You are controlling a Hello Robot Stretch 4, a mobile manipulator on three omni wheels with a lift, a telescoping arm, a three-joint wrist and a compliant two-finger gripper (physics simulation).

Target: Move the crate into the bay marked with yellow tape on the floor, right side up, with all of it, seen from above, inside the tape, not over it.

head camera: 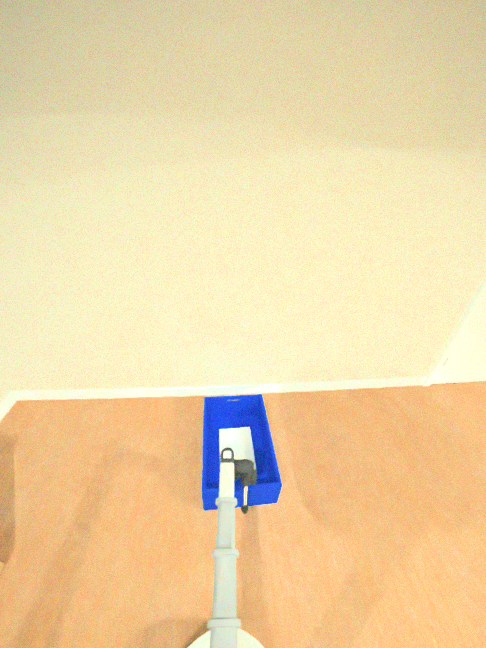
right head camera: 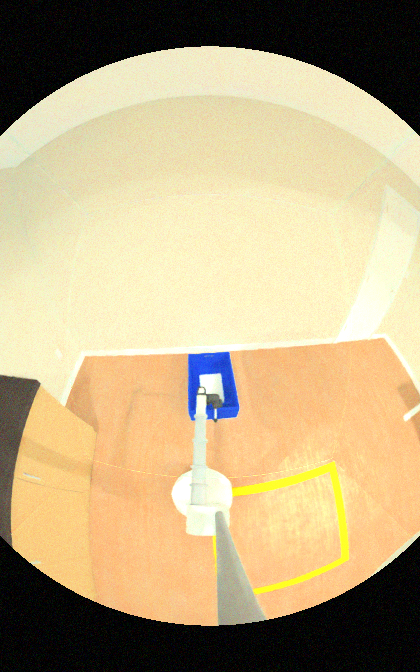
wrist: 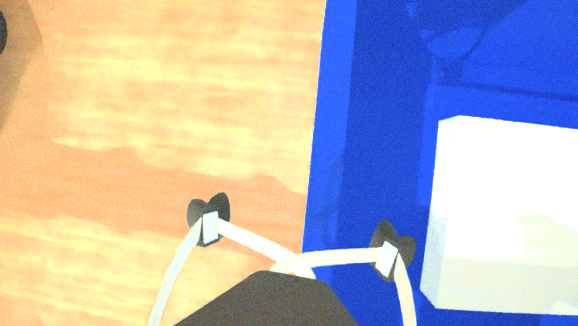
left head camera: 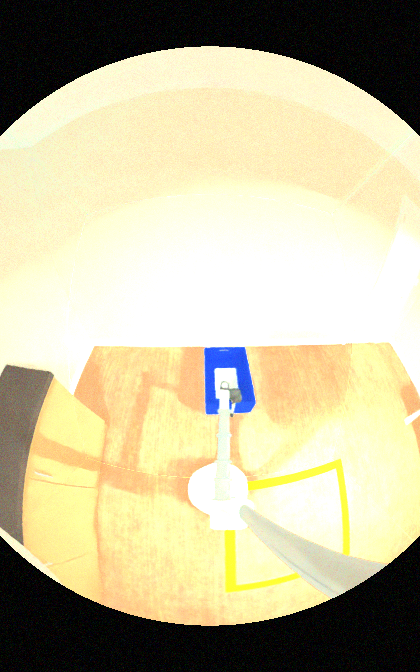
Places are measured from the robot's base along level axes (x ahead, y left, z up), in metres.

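Where they show: gripper, fingertip midpoint: [head camera: 243,496] [wrist: 300,225].
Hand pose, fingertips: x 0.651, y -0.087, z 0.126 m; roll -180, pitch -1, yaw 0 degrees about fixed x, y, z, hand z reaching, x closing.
Observation:
After its pixels a point has its place.
A blue open crate [head camera: 265,455] @(x 0.922, y -0.236, z 0.023 m) [left head camera: 227,359] [right head camera: 209,364] @(x 1.238, y -0.039, z 0.017 m) [wrist: 385,125] @(x 0.735, y 0.022, z -0.010 m) stands upright on the floor, its far end at or close to the wall. A white block [head camera: 235,439] @(x 1.018, y -0.049, z 0.043 m) [left head camera: 225,375] [right head camera: 211,381] @(x 1.013, y -0.060, z 0.043 m) [wrist: 505,190] @(x 0.865, y -0.031, z 0.043 m) lies inside it. My gripper [head camera: 244,494] @(x 0.651, y -0.087, z 0.126 m) [wrist: 300,225] @(x 0.651, y -0.087, z 0.126 m) is open at the crate's near end wall. In the wrist view one fingertip is over the floor outside that wall and the other is over the inside; whether they reach below the rim is unclear. The yellow tape [left head camera: 345,505] [right head camera: 341,520] @(x -0.510, y -1.141, z -0.027 m) outlines a bay at the lower right, partly hidden by my base and mast.
My white base [left head camera: 200,487] [right head camera: 182,492] @(x 0.009, y 0.126, z 0.187 m) is at the bay's left side. A wooden cabinet [left head camera: 65,435] [right head camera: 55,440] @(x 0.144, y 0.946, z 0.544 m) with a dark top stands at the left. The wall [head camera: 235,261] @(x 1.471, y -0.022, z 1.065 m) rises behind the crate. A white door [right head camera: 380,270] @(x 1.573, y -2.021, z 1.121 m) is at the right.

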